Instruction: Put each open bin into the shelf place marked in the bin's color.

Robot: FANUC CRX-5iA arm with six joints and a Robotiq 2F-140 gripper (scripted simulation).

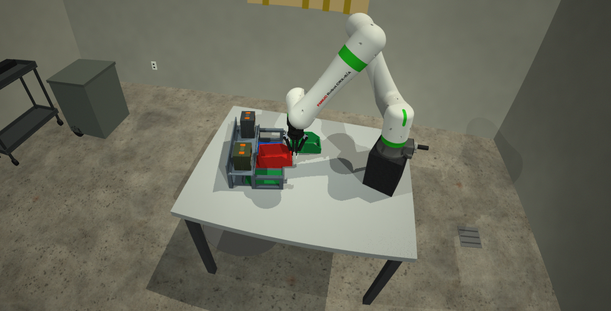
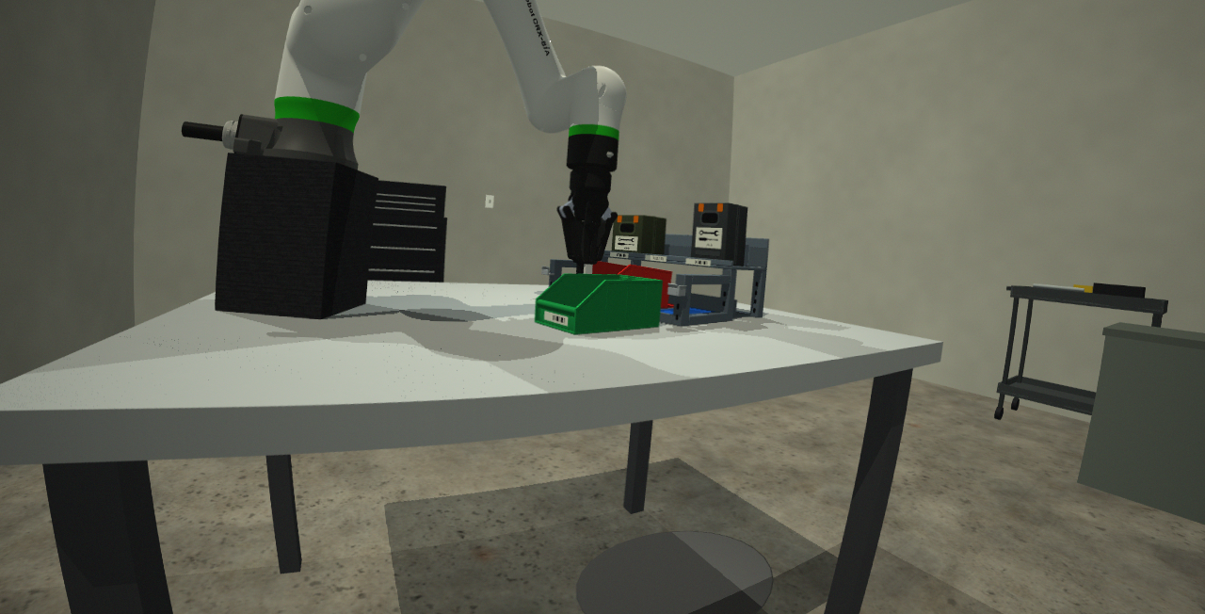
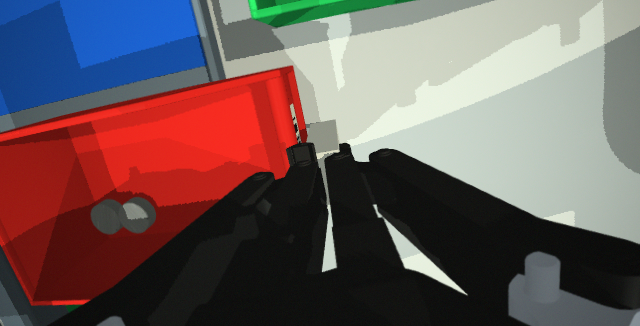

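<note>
Now: the red bin 10 cm ahead of my hand and 3 cm to the left of it. Also, from my hand: green bin: 14 cm to the right, 3 cm behind, 2 cm below.
</note>
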